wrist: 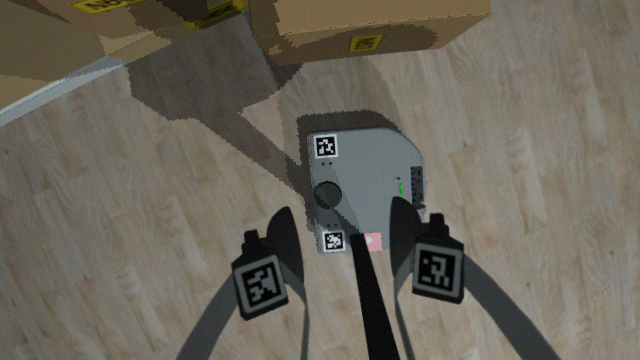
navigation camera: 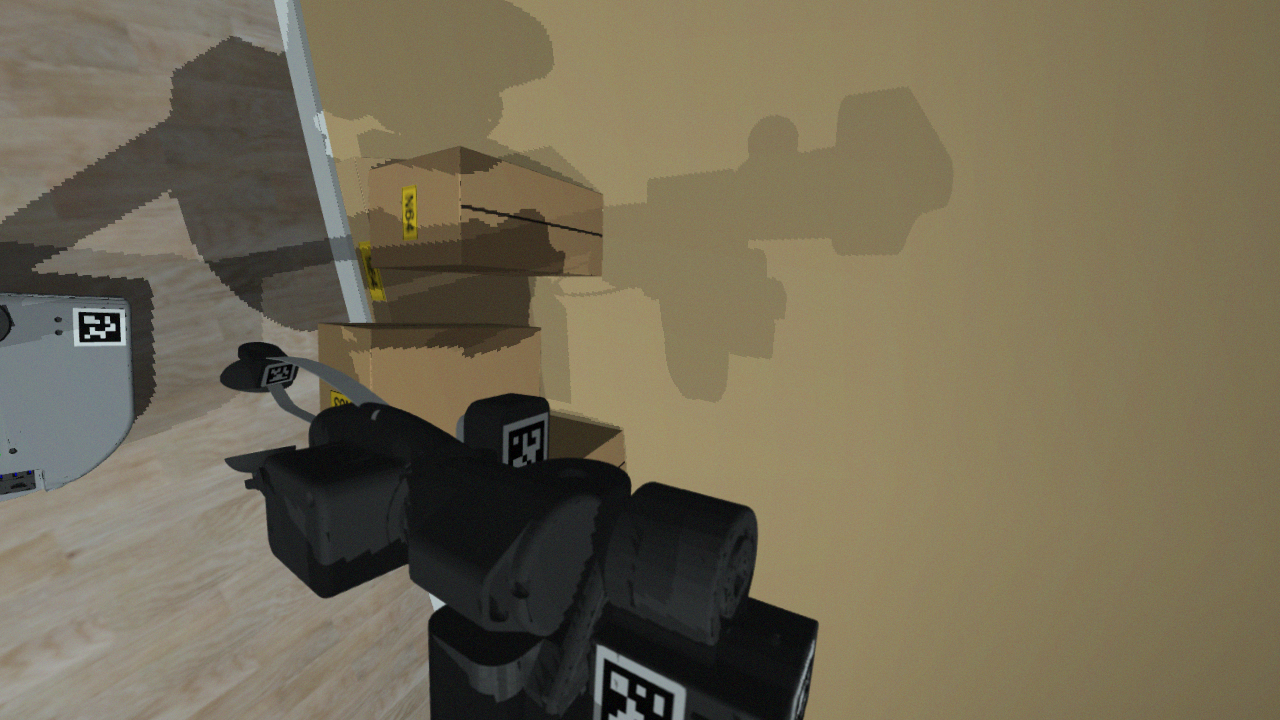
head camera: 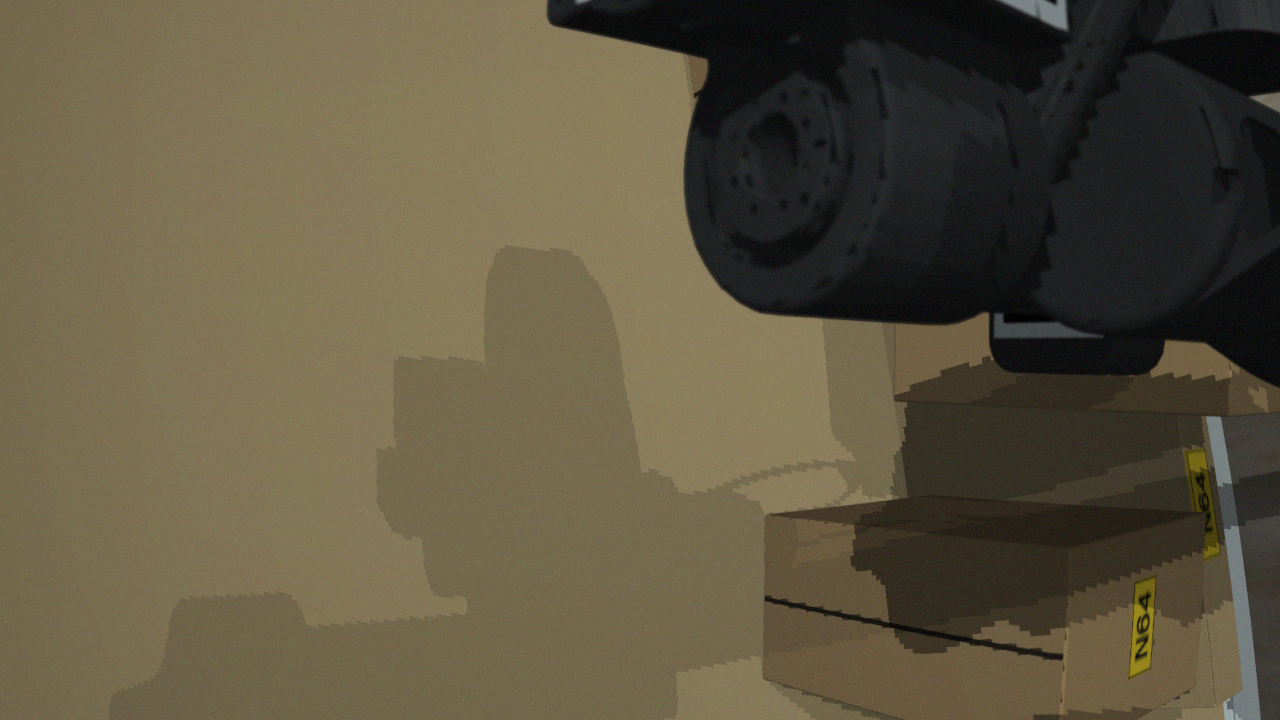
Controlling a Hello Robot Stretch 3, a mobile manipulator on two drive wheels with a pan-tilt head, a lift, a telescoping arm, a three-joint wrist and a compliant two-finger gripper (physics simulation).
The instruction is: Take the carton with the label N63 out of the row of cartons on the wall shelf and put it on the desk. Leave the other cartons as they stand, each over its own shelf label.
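An N63 carton is visible in the wrist view (288, 39). The head camera view and the navigation camera view show the carton too; on the carton, (head camera: 943, 364) and (navigation camera: 518, 345) are the same spot.
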